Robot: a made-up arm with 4 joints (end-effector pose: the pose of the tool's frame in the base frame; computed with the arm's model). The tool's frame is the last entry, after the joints.
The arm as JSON. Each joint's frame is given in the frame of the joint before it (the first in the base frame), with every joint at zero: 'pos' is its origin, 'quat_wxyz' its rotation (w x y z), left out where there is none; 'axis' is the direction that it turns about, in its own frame. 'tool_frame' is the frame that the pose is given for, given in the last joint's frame.
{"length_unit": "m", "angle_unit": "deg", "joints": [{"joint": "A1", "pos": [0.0, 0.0, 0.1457], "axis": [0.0, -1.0, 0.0]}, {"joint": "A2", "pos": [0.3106, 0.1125, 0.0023], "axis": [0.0, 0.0, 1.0]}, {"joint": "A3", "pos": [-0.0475, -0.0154, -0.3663], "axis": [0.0, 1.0, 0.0]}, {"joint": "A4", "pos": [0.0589, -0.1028, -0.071], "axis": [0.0, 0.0, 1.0]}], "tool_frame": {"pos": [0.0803, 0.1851, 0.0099]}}
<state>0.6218 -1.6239 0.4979 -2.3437</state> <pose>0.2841 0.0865 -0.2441 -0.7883 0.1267 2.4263</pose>
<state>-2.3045 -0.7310 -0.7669 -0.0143</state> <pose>-0.5157 0.0967 0.0361 -1.7622 1.0268 -1.2509</pose>
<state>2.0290 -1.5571 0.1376 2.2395</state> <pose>0.3029 0.3009 0.4490 -2.1895 -0.7188 2.1622</pose>
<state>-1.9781 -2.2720 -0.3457 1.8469</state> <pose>-0.5670 0.2934 0.0160 -2.7816 0.9113 -2.3756</pose>
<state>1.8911 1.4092 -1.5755 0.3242</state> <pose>0.2003 0.1389 0.4555 -1.7605 0.6404 3.0831</pose>
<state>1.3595 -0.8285 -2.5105 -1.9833</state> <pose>0.1944 0.0579 0.1037 -2.2705 0.5187 -1.4140</pose>
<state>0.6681 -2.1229 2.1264 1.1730</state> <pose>0.4487 0.1465 0.1645 2.3776 -0.2987 -0.3298</pose>
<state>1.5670 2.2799 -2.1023 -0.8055</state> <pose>0.1208 0.0522 0.5707 -0.4718 -0.8918 2.8122</pose>
